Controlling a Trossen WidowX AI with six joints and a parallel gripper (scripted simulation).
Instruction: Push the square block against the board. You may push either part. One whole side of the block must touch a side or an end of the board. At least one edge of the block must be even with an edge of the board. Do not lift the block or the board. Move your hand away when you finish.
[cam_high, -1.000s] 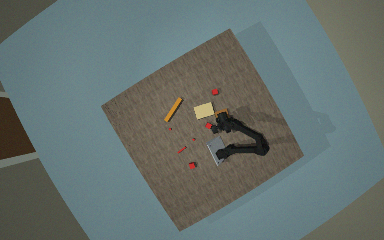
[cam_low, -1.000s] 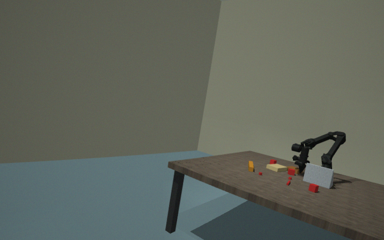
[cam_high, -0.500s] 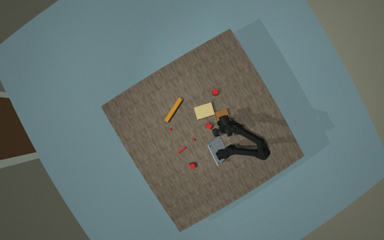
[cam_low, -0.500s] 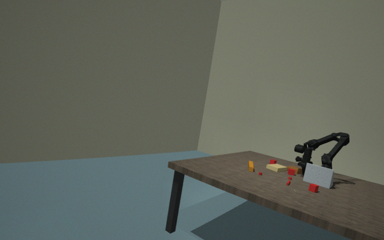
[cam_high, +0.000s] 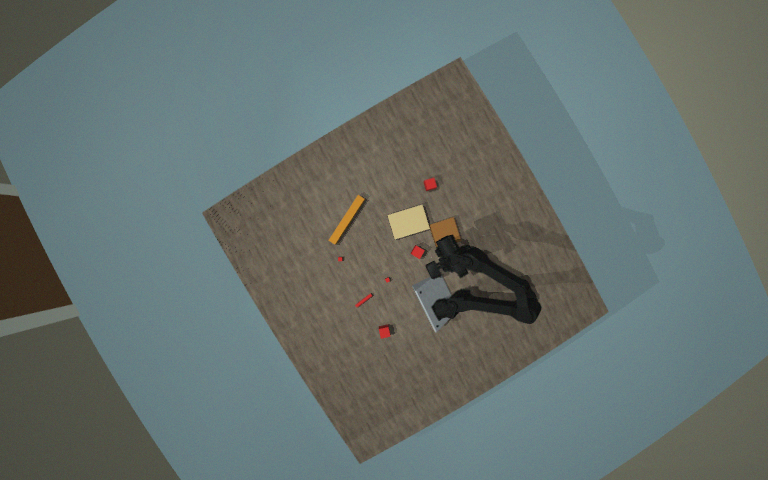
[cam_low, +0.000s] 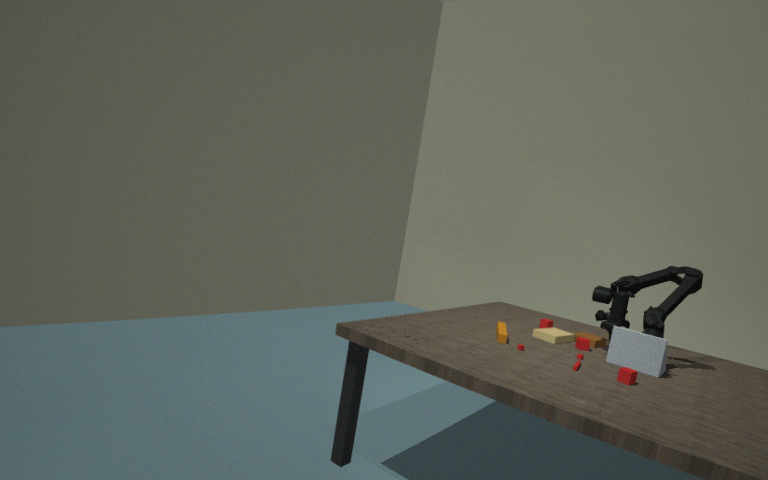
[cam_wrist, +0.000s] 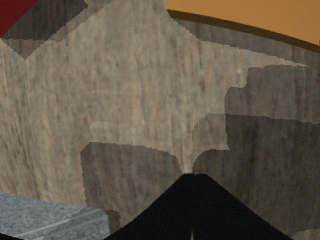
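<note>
Right now my gripper tip is 10 cm short of the brown square block, 5 cm to the left of it and 1 cm above it. From my gripper tip the other things lie so: red stick 2 cm ahead, 38 cm to the left, 2 cm below; then board 21 cm ahead, 6 cm to the left, 1 cm below; then long orange bar 34 cm ahead, 27 cm to the left, 1 cm below.
</note>
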